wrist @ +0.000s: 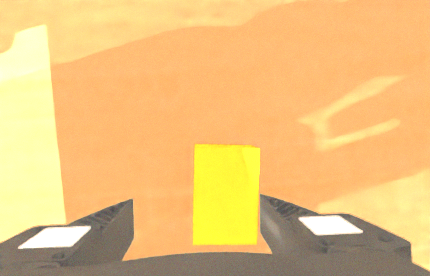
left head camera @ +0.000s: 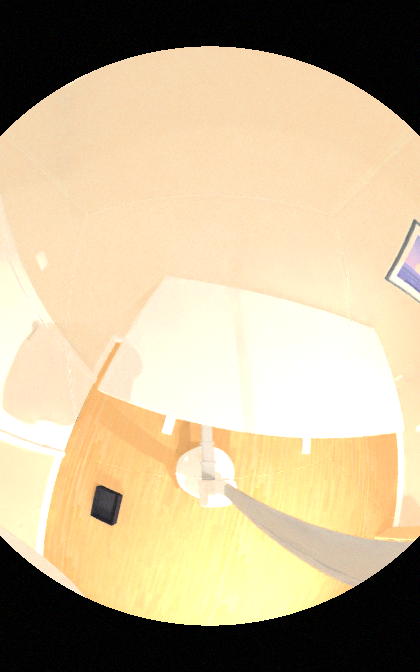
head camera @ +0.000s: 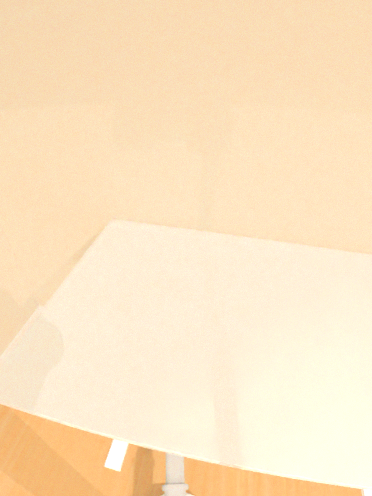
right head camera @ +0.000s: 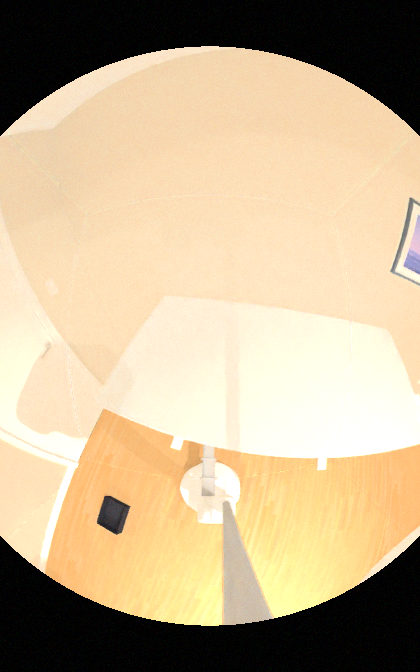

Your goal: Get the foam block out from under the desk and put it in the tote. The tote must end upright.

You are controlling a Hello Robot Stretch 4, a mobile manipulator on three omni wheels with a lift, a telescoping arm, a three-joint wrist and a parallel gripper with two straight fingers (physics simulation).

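Frame: origin at the robot's base, x ahead, y left, z up, level; centimetres.
Seen in the pictures: gripper, between the fingertips: (wrist: 197,215).
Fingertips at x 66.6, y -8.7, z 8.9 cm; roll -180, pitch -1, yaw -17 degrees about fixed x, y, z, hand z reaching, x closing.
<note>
Offsets run from my fingertips to a thing's top centre. Level surfaces: height alone.
The yellow foam block {dx +2.4, dy -1.5, dz -7.2 cm} (wrist: 226,195) lies on the floor in the wrist view, between the lines of the two open fingers and closer to the right finger. My gripper (wrist: 197,215) is open and empty; whether the fingertips are down at the block's height I cannot tell. The white desk {dz +83.3 cm} (head camera: 210,340) (left head camera: 260,365) (right head camera: 280,385) hides the block and the gripper from the head views. The black tote {dx -106.5, dy +86.3, dz -1.7 cm} (left head camera: 106,505) (right head camera: 113,515) stands upright on the floor, left of my base.
My arm reaches in under the desk's front edge. White desk legs (head camera: 116,455) (left head camera: 169,425) (right head camera: 177,443) show below that edge. My round white base (left head camera: 187,470) (right head camera: 192,487) stands in front of the desk. Walls rise behind the desk and at the left. A framed picture (left head camera: 407,270) (right head camera: 411,255) hangs at the right.
</note>
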